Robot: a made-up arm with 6 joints.
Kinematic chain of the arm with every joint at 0, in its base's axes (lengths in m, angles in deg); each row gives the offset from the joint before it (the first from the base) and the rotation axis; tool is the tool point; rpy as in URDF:
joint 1: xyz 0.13 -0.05 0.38 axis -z
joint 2: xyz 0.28 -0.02 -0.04 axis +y
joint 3: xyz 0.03 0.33 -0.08 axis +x
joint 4: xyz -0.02 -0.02 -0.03 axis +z
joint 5: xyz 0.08 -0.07 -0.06 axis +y
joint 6: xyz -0.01 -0.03 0 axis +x
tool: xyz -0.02 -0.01 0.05 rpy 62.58 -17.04 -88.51
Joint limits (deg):
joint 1: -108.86..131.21
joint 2: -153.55..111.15
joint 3: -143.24..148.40
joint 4: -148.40..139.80
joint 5: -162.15..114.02
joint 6: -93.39..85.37
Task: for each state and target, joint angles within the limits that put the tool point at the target. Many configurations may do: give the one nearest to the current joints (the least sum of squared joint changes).
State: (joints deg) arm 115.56 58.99 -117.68 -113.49 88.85 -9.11
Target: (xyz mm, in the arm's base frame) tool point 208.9 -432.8 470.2
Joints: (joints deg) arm 128.83 58.83 -114.29 -110.60 87.02 -13.14
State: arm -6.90 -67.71 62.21 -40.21 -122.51 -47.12
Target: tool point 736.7 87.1 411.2
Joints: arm 19.43 -98.38 45.96 -30.65 -126.00 -53.93
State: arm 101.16 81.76 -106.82 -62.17 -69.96 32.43
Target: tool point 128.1 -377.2 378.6
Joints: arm 117.52 80.09 -68.38 -34.98 -80.69 28.73
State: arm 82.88 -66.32 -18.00 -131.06 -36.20 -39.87
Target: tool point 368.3 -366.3 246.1
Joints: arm 88.16 -61.03 -49.69 -96.07 -22.06 -51.12
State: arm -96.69 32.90 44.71 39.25 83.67 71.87
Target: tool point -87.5 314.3 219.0
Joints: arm -99.44 3.65 -10.05 14.38 80.49 75.96
